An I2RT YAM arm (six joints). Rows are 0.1 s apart.
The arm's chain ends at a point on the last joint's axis. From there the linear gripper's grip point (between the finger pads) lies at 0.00 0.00 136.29 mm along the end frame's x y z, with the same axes.
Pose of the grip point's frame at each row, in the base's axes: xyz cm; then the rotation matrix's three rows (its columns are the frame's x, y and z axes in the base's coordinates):
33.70 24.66 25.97; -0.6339 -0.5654 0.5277; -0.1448 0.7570 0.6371; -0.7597 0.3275 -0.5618
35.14 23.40 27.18; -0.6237 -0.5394 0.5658; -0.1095 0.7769 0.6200; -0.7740 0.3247 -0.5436
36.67 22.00 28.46; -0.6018 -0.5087 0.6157; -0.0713 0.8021 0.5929; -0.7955 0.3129 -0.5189
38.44 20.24 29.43; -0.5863 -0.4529 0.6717; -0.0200 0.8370 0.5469; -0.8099 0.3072 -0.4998
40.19 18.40 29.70; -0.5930 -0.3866 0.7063; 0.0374 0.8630 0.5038; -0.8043 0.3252 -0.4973
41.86 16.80 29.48; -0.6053 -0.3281 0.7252; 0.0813 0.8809 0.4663; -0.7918 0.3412 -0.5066
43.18 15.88 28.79; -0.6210 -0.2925 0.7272; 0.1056 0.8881 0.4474; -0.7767 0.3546 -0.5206
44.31 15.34 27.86; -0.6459 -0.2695 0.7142; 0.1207 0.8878 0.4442; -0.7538 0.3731 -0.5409
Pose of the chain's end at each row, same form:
26.51 15.98 33.63; -0.6339 -0.5654 0.5277; -0.1448 0.7570 0.6371; -0.7597 0.3275 -0.5618
27.43 14.95 34.59; -0.6237 -0.5394 0.5658; -0.1095 0.7769 0.6200; -0.7740 0.3247 -0.5436
28.28 13.92 35.53; -0.6018 -0.5087 0.6157; -0.0713 0.8021 0.5929; -0.7955 0.3129 -0.5189
29.29 12.79 36.24; -0.5863 -0.4529 0.6717; -0.0200 0.8370 0.5469; -0.8099 0.3072 -0.4998
30.56 11.53 36.48; -0.5930 -0.3866 0.7063; 0.0374 0.8630 0.5038; -0.8043 0.3252 -0.4973
31.98 10.44 36.38; -0.6053 -0.3281 0.7252; 0.0813 0.8809 0.4663; -0.7918 0.3412 -0.5066
33.27 9.78 35.89; -0.6210 -0.2925 0.7272; 0.1056 0.8881 0.4474; -0.7767 0.3546 -0.5206
34.58 9.29 35.23; -0.6459 -0.2695 0.7142; 0.1207 0.8878 0.4442; -0.7538 0.3731 -0.5409

